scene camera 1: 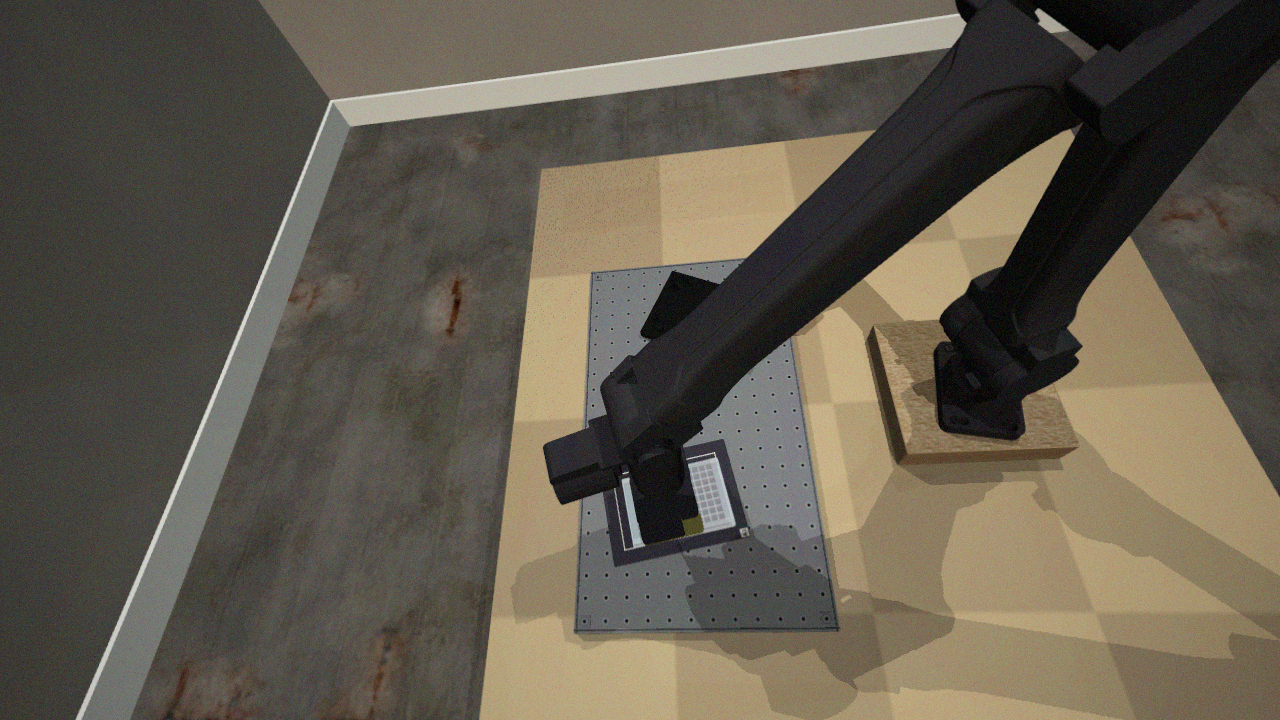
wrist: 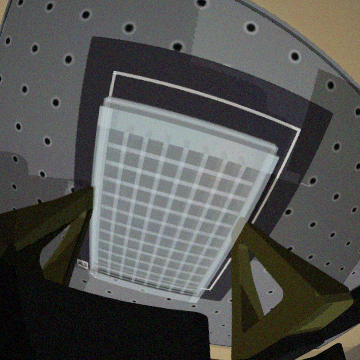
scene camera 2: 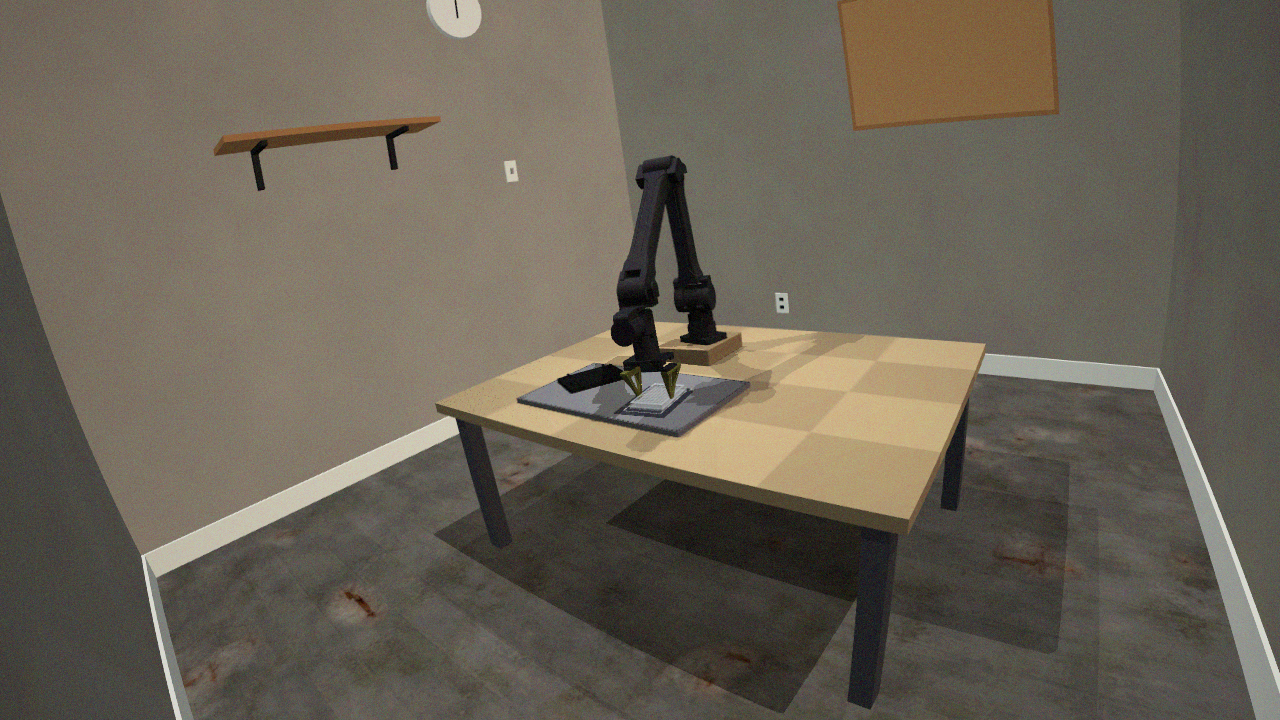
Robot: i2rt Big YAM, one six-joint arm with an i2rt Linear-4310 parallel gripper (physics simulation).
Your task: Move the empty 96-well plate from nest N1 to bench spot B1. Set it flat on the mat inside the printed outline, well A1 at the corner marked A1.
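Seen in the pictures: gripper, fingertip midpoint: [scene camera 1: 667, 503] [wrist: 166, 211] [scene camera 2: 655, 398]; arm's base at its link origin: [scene camera 1: 974, 391] [scene camera 2: 703, 339].
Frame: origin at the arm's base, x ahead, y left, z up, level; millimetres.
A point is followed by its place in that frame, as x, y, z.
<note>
The clear 96-well plate [scene camera 1: 713, 490] {299, 169, -12} [scene camera 2: 657, 399] {365, 210, -15} [wrist: 171, 200] {366, 196, -13} is between my olive fingers. My gripper [wrist: 166, 211] {355, 192, -19} [scene camera 2: 652, 383] {355, 192, -19} is shut on its two long sides. The plate hangs over the dark mat [scene camera 1: 680, 549] {330, 243, -27} [wrist: 143, 61] {409, 246, -27} with the white printed outline [wrist: 200, 93] {413, 216, -27}. It looks level and slightly raised, and its near edge overlaps the outline. The A1 label [wrist: 82, 264] {256, 210, -27} shows at the near left corner of the mat, beside the plate's corner. In scene camera 1 the wrist hides most of the plate and fingers.
The dark mat lies on a grey perforated board [scene camera 1: 779, 582] {212, 259, -29} [scene camera 2: 706, 403] {299, 300, -29} [wrist: 36, 71] {374, 298, -29} on the wooden table [scene camera 2: 832, 447] {310, 640, -42}. A black nest block [scene camera 1: 676, 300] {391, -110, -18} [scene camera 2: 586, 377] {359, -90, -17} stands at the board's far end. The arm's base sits on a wooden block [scene camera 1: 903, 393] {81, 13, 0} [scene camera 2: 716, 349] {36, 85, -8}.
</note>
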